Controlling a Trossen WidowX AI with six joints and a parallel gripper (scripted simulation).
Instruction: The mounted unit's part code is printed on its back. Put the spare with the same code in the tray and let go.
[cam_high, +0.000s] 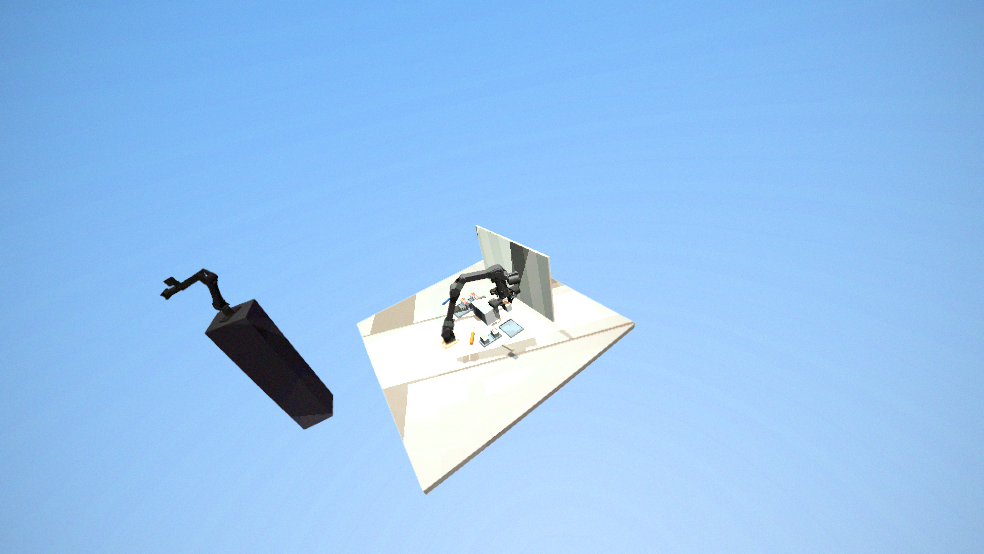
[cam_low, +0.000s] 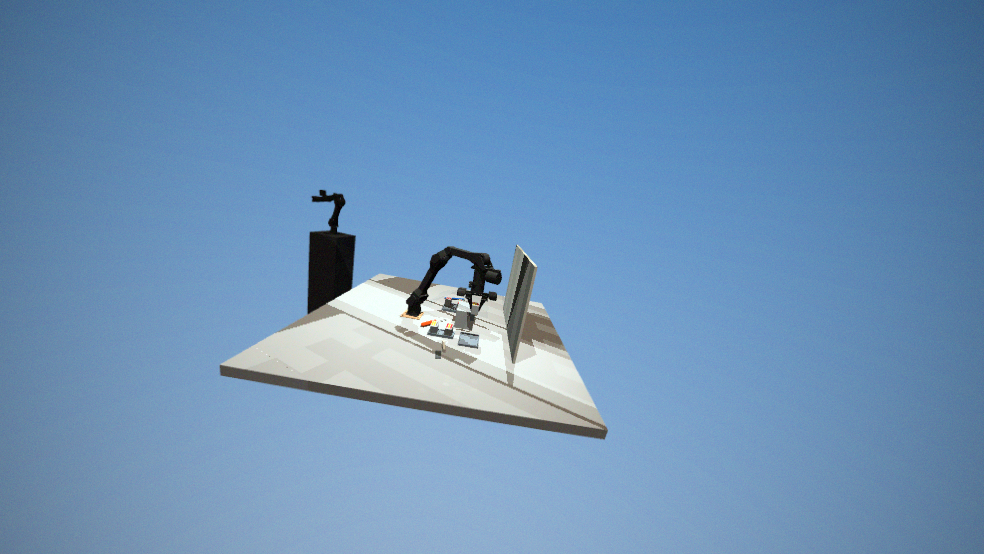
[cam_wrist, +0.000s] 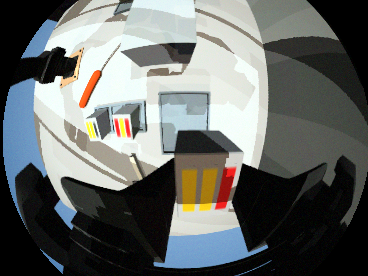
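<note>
Right now my gripper tip is 160 mm above the flat tray. The rest, counted from my gripper tip: tall mirror-like panel: 230 mm to the left, 170 mm ahead, 60 mm above; then grey mounted unit: 200 mm to the left, 110 mm below, 80 mm behind; then spare: 20 mm above.
</note>
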